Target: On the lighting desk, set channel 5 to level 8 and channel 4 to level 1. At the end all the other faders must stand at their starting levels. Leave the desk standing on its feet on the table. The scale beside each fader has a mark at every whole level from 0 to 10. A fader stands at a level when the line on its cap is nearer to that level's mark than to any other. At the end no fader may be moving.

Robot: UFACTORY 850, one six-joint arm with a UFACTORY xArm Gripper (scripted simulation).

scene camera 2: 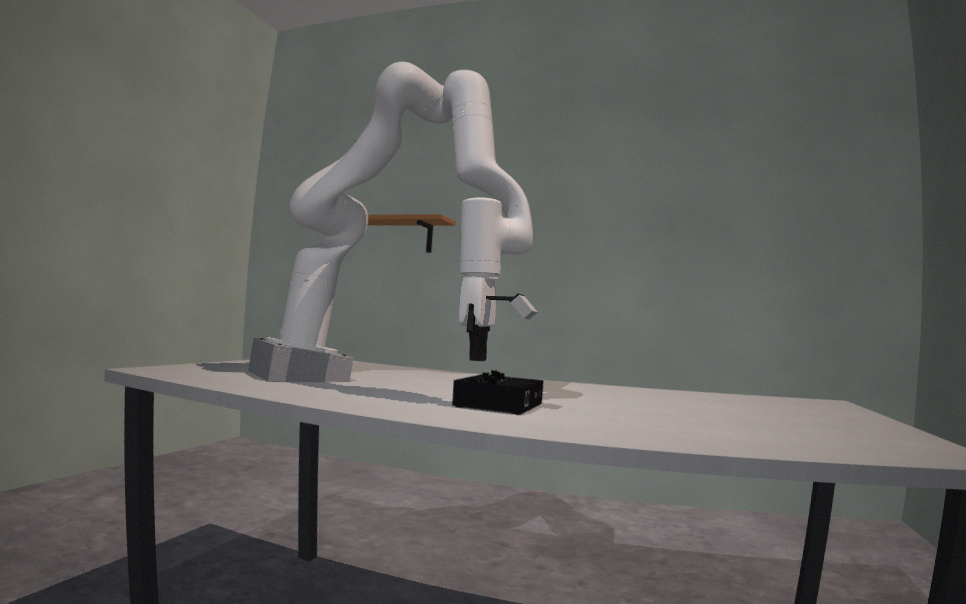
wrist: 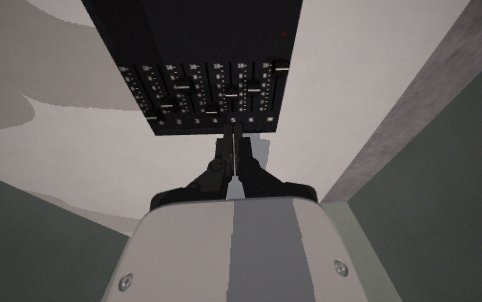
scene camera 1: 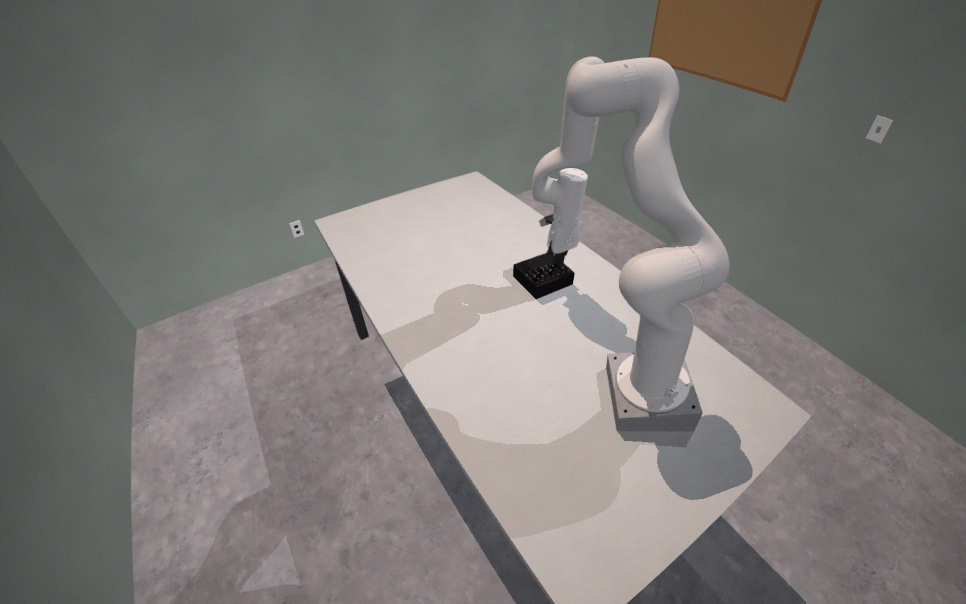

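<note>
My gripper (scene camera 1: 558, 264) and (wrist: 233, 135), visible.
</note>
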